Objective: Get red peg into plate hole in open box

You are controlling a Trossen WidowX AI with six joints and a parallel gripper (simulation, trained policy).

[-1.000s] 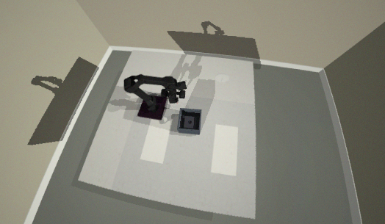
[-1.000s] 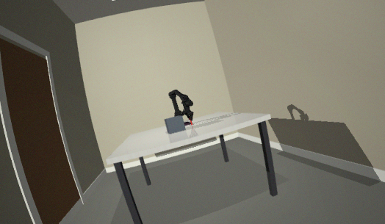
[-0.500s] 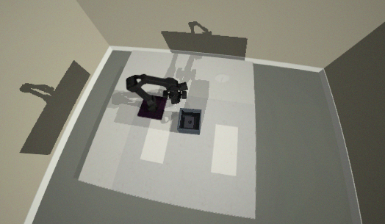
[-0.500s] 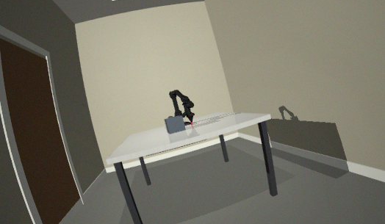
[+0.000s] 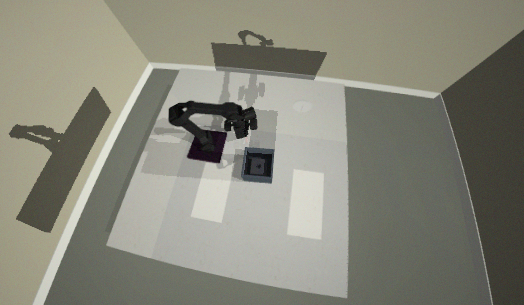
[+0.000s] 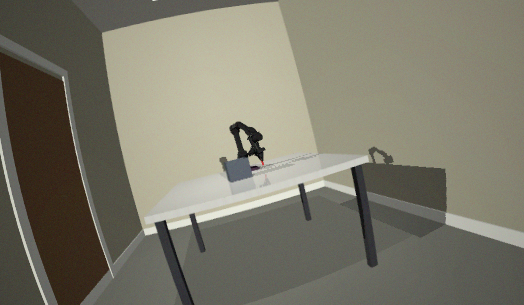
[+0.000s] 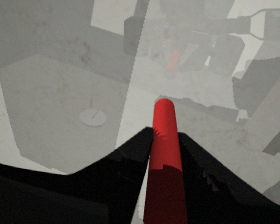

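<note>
Now: the grey plate 170 mm ahead of my gripper tip, 180 mm to the right of it and 20 mm below it. Also, from my gripper tip: red peg (10 mm above).
</note>
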